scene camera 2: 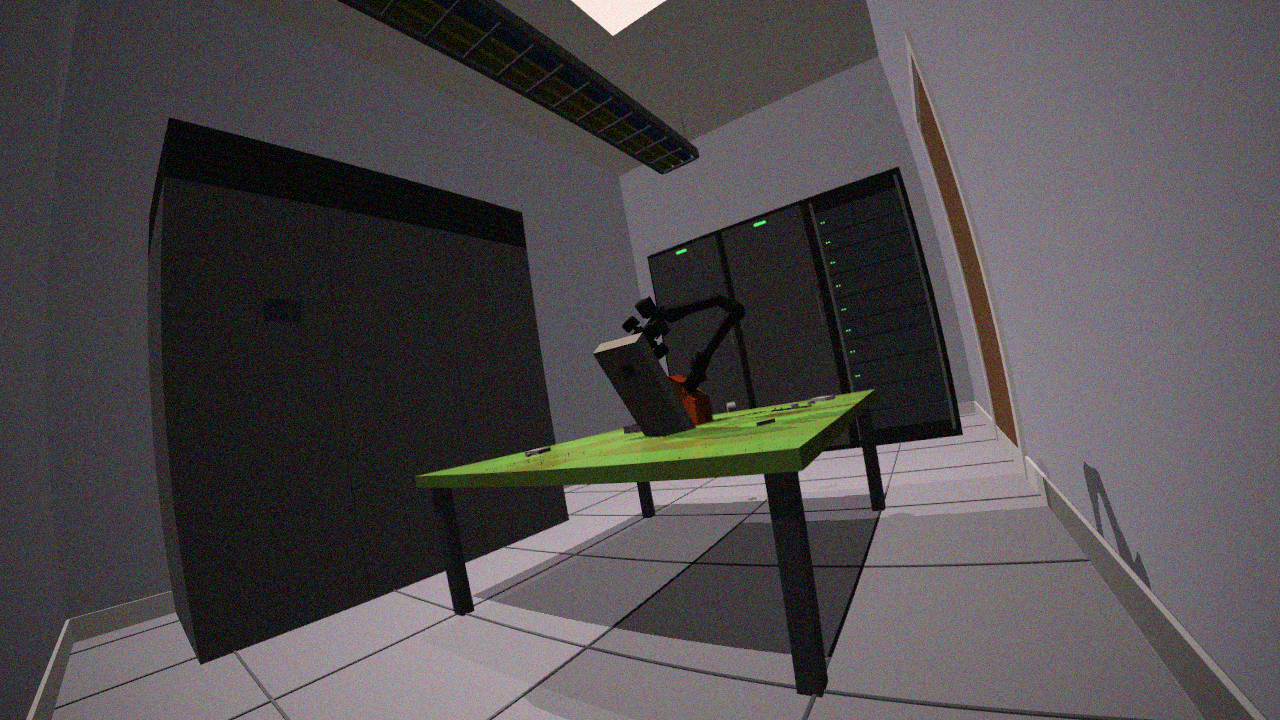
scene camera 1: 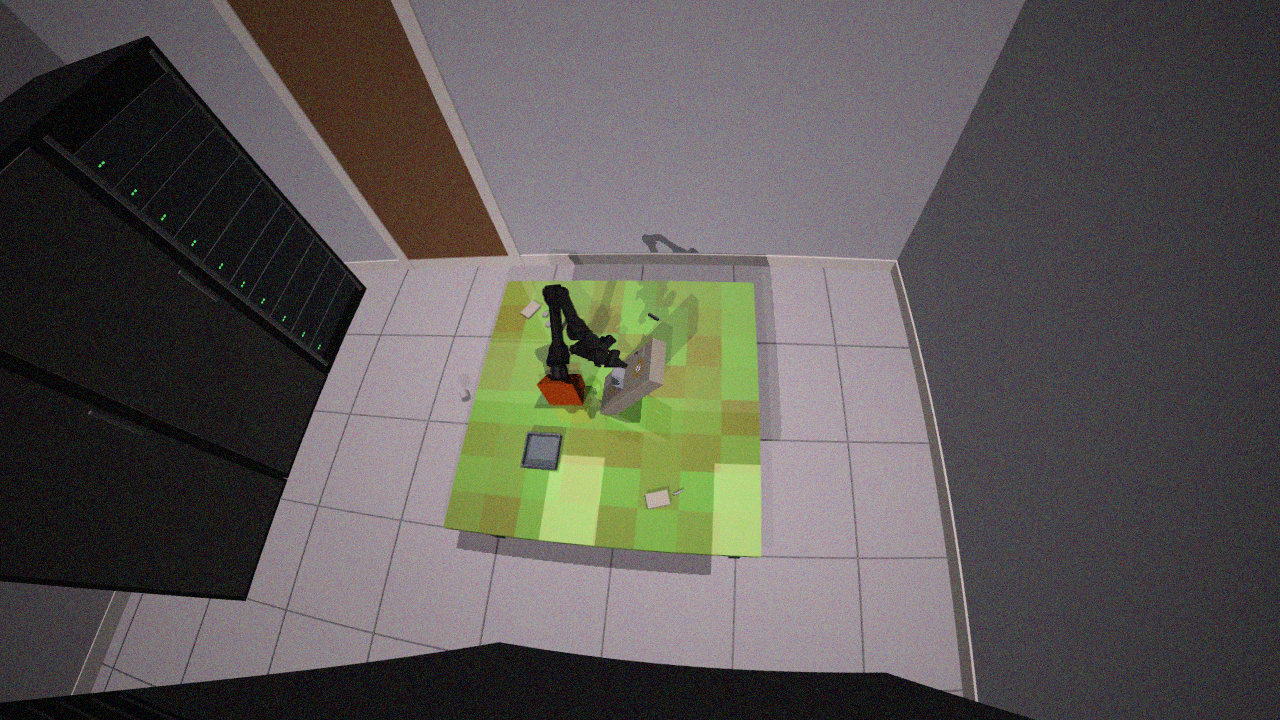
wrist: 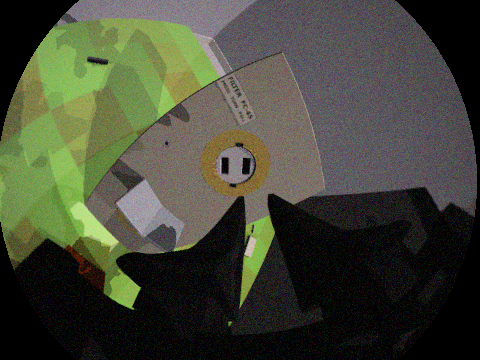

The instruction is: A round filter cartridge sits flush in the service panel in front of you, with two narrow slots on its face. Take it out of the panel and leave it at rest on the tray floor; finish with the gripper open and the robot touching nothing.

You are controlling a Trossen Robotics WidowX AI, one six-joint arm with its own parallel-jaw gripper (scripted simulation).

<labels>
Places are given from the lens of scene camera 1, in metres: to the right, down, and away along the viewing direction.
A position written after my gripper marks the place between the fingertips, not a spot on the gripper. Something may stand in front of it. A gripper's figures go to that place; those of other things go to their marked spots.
my gripper [scene camera 1: 626, 366]: -0.05, 0.02, 1.74
grey service panel [scene camera 1: 651, 356]: 0.04, -0.01, 1.71
</labels>
